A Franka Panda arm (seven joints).
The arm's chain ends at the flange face. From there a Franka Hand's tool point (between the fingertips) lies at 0.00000 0.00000 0.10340 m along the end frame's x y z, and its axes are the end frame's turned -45 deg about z.
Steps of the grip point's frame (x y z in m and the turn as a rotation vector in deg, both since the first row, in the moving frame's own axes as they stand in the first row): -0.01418, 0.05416, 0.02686, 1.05, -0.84, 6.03; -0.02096, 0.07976, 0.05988, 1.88, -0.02, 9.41; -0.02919, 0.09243, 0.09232, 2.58, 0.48, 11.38; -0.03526, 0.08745, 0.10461, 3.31, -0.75, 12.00
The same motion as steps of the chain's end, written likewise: 0.03066, 0.04872, 0.02689, 0.15, -1.34, 6.03; 0.04380, 0.07378, 0.05994, 1.32, -1.34, 9.41; 0.04699, 0.09014, 0.09243, 2.16, -1.48, 11.38; 0.04170, 0.09055, 0.10479, 1.81, -2.87, 12.00
